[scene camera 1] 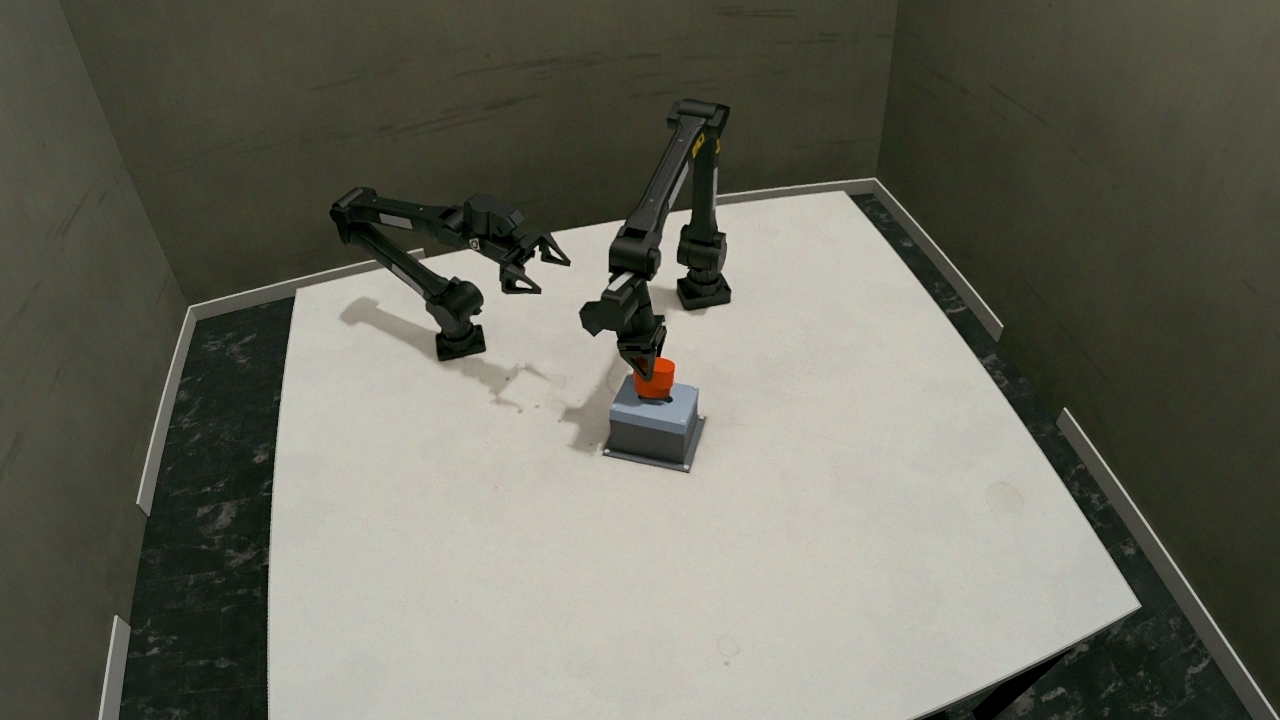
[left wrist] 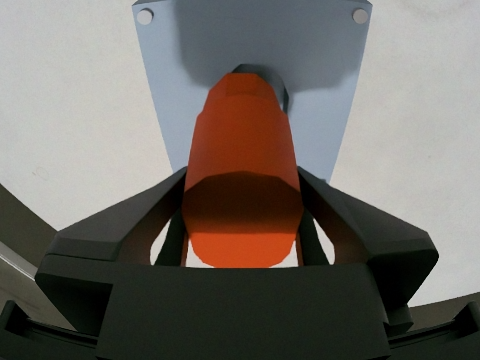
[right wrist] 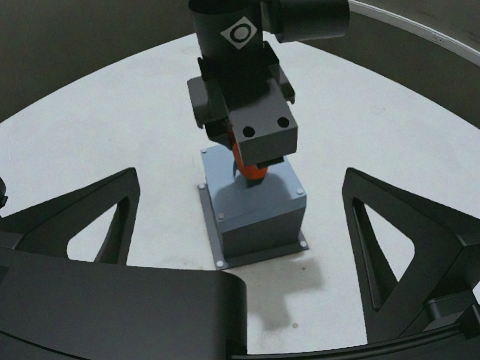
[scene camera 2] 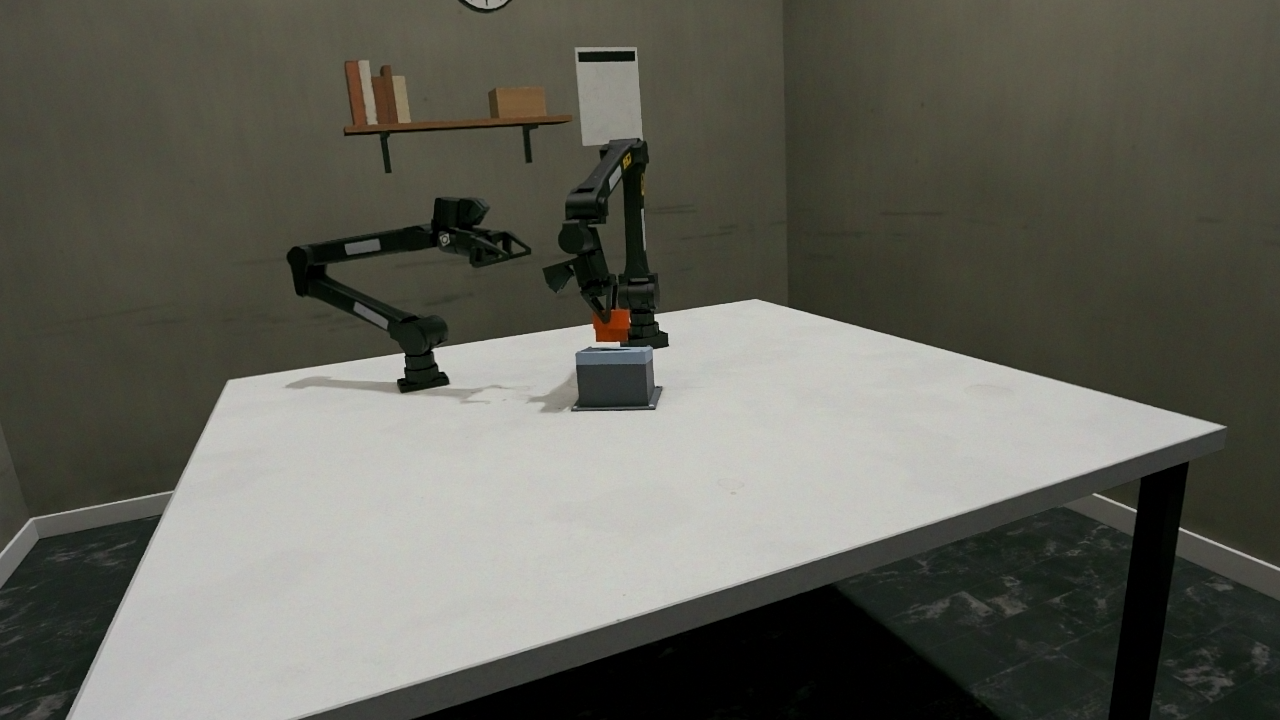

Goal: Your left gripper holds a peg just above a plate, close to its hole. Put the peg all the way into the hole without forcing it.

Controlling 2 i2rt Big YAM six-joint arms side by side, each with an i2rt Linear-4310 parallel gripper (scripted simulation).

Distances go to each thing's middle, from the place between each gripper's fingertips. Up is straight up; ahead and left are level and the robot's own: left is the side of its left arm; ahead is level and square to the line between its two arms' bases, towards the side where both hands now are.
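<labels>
With my left gripper [scene camera 1: 650, 374] I am 8 cm above the plate [scene camera 1: 666, 413], 1 cm short of it and 1 cm to the right of it. The orange peg [scene camera 1: 662, 380] is 2 cm below my left hand and 1 cm ahead of it, while the dark grey box [scene camera 2: 604, 387] is 13 cm below that hand and 1 cm ahead of it.
My right hand [scene camera 1: 556, 277] is 160 mm above the orange peg, 150 mm to the right of it and 160 mm short of it. The dark grey box is 270 mm below my right hand, 150 mm to the left of it and 170 mm ahead of it. Then there is the plate, which is 230 mm below my right hand, 150 mm to the left of it and 170 mm ahead of it.
</labels>
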